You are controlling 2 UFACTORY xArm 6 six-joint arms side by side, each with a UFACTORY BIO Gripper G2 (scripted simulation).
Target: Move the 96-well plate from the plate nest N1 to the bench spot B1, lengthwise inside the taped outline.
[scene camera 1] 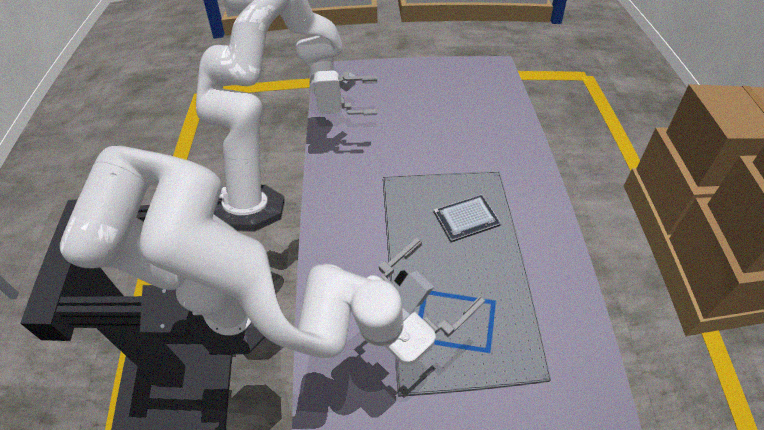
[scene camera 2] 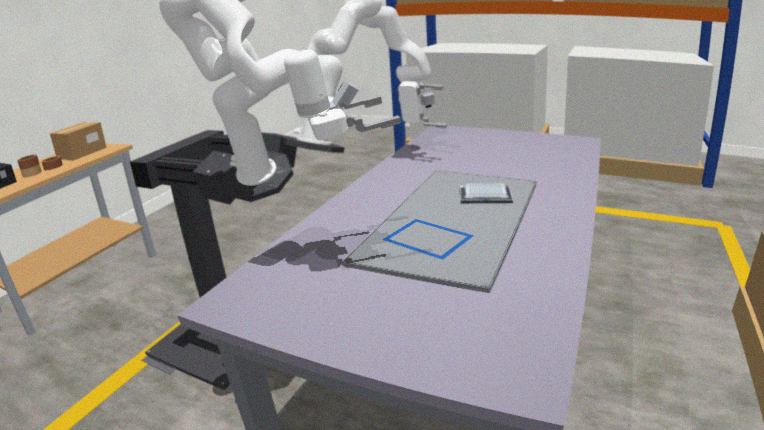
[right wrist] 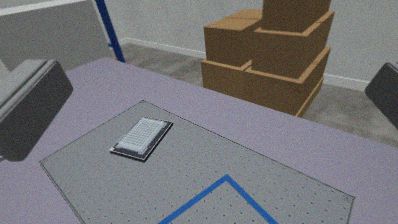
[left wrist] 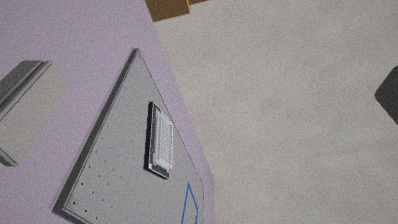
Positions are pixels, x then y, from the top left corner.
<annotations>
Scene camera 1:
my right gripper: 450, 269
clear 96-well plate: 478, 214
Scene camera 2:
my left gripper: 444, 107
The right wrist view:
clear 96-well plate: 138, 138
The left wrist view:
clear 96-well plate: 163, 139
</annotations>
